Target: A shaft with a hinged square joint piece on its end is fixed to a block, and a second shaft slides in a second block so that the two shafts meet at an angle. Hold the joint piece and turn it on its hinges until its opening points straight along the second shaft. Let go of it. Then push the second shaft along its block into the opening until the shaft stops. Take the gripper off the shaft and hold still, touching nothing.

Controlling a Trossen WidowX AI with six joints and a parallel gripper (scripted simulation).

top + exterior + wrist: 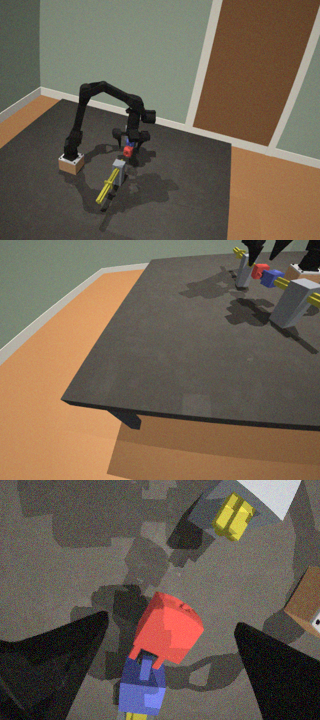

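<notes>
My gripper tip is now 1 cm past the red square joint piece, 2 cm to the right of it and 3 cm above it.
</notes>
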